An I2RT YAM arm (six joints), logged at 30 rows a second.
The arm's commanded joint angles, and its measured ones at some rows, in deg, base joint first. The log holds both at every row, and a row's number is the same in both.
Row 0, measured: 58.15, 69.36, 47.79, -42.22, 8.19, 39.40
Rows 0 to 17, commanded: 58.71, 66.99, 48.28, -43.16, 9.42, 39.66; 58.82, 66.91, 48.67, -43.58, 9.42, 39.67; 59.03, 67.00, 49.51, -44.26, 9.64, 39.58; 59.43, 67.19, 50.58, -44.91, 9.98, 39.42; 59.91, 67.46, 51.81, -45.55, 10.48, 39.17; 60.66, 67.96, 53.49, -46.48, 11.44, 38.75; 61.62, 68.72, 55.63, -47.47, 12.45, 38.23; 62.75, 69.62, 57.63, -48.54, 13.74, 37.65; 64.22, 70.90, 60.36, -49.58, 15.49, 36.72; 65.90, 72.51, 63.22, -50.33, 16.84, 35.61; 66.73, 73.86, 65.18, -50.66, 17.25, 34.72; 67.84, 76.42, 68.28, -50.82, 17.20, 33.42; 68.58, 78.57, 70.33, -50.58, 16.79, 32.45; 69.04, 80.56, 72.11, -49.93, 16.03, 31.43; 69.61, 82.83, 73.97, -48.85, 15.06, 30.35; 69.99, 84.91, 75.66, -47.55, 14.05, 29.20; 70.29, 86.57, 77.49, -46.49, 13.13, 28.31; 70.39, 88.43, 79.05, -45.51, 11.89, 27.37
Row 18, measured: 69.82, 85.08, 76.01, -46.94, 13.41, 31.42
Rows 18 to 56, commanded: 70.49, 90.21, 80.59, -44.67, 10.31, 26.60; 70.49, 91.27, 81.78, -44.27, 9.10, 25.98; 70.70, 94.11, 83.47, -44.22, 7.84, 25.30; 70.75, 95.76, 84.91, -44.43, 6.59, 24.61; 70.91, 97.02, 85.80, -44.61, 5.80, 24.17; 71.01, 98.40, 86.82, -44.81, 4.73, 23.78; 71.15, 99.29, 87.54, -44.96, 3.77, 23.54; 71.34, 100.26, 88.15, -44.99, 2.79, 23.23; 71.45, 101.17, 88.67, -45.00, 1.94, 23.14; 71.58, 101.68, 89.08, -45.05, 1.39, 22.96; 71.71, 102.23, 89.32, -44.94, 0.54, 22.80; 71.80, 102.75, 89.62, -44.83, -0.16, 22.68; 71.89, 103.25, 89.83, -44.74, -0.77, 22.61; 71.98, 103.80, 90.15, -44.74, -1.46, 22.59; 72.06, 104.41, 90.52, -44.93, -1.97, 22.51; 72.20, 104.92, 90.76, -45.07, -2.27, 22.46; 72.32, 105.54, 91.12, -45.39, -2.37, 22.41; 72.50, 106.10, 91.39, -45.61, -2.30, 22.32; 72.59, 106.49, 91.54, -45.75, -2.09, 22.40; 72.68, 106.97, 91.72, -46.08, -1.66, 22.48; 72.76, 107.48, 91.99, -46.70, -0.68, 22.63; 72.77, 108.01, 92.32, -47.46, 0.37, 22.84; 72.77, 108.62, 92.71, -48.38, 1.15, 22.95; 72.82, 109.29, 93.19, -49.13, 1.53, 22.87; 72.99, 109.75, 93.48, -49.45, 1.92, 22.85; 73.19, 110.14, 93.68, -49.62, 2.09, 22.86; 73.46, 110.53, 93.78, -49.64, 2.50, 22.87; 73.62, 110.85, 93.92, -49.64, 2.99, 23.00; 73.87, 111.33, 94.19, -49.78, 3.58, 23.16; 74.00, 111.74, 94.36, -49.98, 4.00, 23.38; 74.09, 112.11, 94.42, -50.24, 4.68, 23.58; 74.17, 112.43, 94.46, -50.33, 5.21, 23.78; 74.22, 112.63, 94.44, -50.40, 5.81, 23.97; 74.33, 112.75, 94.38, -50.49, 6.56, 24.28; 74.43, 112.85, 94.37, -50.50, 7.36, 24.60; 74.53, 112.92, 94.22, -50.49, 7.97, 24.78; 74.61, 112.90, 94.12, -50.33, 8.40, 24.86; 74.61, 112.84, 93.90, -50.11, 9.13, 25.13; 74.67, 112.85, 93.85, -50.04, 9.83, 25.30
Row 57, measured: 74.35, 112.55, 93.06, -48.56, 5.61, 24.18
